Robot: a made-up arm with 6 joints.
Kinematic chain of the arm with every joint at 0, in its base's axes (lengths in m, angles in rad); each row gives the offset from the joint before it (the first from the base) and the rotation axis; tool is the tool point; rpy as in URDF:
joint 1: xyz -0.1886 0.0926 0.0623 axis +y
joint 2: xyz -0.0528 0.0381 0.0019 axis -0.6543 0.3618 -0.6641
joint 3: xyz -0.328 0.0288 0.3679 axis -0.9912 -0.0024 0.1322
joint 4: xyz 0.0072 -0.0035 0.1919 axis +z
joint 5: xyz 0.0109 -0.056 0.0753 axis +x
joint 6: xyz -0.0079 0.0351 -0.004 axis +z
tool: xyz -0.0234 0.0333 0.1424 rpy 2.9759 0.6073 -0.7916
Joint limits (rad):
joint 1: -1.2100..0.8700
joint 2: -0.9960..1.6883
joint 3: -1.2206..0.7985
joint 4: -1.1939..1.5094
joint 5: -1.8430..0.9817
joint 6: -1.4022..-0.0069
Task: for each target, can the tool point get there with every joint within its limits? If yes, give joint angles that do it. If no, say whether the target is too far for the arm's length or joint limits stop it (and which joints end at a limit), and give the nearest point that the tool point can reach.
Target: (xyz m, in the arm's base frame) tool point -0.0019 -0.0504 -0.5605
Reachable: no: joint limits stop it (at a limit: joint 1, joint 2, joint 3, joint 4, joint 5, joint 6) | nearest point -0.3485 -0.3939 -0.2050 | short by 0.604 m
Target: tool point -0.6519 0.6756 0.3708
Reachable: yes | joints -0.8885 0.6780 0.2272 0.1922 -0.6132 -0.8686
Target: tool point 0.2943 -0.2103 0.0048
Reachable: no: joint limits stop it (at a limit: joint 1, joint 2, joint 5, joint 6) | nearest point -0.1190 -0.5138 0.1589 | short by 0.535 m
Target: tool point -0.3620 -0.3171 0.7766
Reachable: yes | joints 0.3573 -0.5141 -0.2822 1.1667 0.1409 -0.4518
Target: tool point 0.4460 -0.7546 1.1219
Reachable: no: too far | nearest point 0.0147 -0.3546 0.7583 | short by 0.691 m
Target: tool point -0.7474 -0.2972 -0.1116
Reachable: yes | joints -0.9721 -0.5542 -0.8463 1.1433 -1.3679 -0.5079
